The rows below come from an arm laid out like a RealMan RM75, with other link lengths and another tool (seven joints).
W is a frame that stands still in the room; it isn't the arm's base.
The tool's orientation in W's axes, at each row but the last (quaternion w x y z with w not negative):
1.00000 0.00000 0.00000 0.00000
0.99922 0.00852 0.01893 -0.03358
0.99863 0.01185 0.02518 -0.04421
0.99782 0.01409 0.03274 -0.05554
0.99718 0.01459 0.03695 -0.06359
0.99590 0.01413 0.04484 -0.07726
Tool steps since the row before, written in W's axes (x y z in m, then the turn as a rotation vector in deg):
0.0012 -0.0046 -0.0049 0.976 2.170 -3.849
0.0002 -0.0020 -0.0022 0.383 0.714 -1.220
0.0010 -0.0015 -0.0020 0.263 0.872 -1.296
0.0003 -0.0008 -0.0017 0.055 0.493 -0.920
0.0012 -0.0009 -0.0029 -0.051 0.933 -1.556
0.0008 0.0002 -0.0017 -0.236 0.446 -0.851
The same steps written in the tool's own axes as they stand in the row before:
0.0012 -0.0046 -0.0049 0.976 2.170 -3.849
0.0004 -0.0020 -0.0022 0.381 0.719 -1.218
0.0012 -0.0014 -0.0019 0.252 0.864 -1.304
0.0005 -0.0008 -0.0017 0.062 0.473 -0.930
0.0015 -0.0008 -0.0028 -0.050 0.881 -1.586
0.0009 0.0003 -0.0016 -0.222 0.386 -0.883

